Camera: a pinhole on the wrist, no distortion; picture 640 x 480 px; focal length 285.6 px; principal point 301.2 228.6 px. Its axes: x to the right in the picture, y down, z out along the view. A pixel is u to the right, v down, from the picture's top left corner.
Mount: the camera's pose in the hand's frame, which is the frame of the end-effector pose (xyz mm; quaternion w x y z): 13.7 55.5 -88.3 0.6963 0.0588 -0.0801 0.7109
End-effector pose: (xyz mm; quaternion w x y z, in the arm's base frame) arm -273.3 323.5 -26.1 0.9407 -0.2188 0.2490 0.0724
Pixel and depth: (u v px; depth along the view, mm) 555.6 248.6 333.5
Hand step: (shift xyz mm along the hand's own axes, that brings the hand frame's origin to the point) -25.9 281.1 295.8
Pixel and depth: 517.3 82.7 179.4
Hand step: 97.1 155.1 117.0
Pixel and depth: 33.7 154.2 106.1
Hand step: 40.7 -62.2 -2.8
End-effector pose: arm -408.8 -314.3 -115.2 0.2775 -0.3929 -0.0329 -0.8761
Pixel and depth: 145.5 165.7 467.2
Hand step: 109.5 -283.9 323.3
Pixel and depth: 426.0 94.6 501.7
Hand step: 229.8 176.4 453.8
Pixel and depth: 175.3 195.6 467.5
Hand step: 59.5 -237.1 331.5
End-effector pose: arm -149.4 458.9 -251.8 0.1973 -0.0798 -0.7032 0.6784
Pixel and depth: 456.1 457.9 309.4
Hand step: -247.1 155.1 239.8
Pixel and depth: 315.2 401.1 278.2
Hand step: -162.3 11.5 181.7
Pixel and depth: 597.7 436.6 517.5
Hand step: -390.0 474.3 511.8
